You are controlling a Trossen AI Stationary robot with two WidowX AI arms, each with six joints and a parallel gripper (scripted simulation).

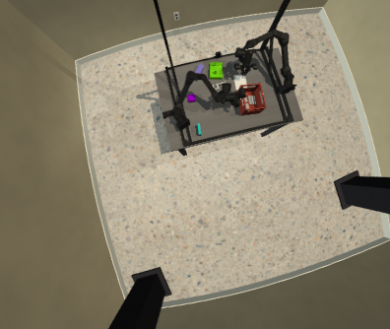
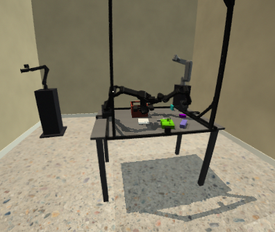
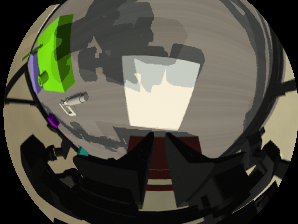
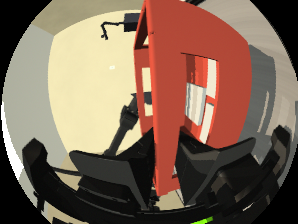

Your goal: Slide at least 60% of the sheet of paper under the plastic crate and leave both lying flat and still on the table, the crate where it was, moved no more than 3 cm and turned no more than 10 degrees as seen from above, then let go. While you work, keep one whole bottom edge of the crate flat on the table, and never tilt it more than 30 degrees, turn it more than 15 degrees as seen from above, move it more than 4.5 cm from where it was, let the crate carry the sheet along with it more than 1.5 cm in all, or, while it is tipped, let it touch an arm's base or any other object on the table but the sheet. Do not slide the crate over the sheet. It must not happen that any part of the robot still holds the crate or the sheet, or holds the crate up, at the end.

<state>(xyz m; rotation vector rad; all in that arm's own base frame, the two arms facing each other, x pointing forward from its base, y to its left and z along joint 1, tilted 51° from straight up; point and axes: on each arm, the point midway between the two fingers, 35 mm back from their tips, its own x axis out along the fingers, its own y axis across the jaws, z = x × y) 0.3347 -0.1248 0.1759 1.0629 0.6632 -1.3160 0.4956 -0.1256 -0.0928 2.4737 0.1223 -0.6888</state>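
My left hand is 3 cm short of the sheet of paper, 1 cm to the left of it and 10 cm above it. Round my left hand: crate: 23 cm ahead, 3 cm to the right, 4 cm below; then green block: 14 cm behind, 20 cm to the right, 5 cm below.
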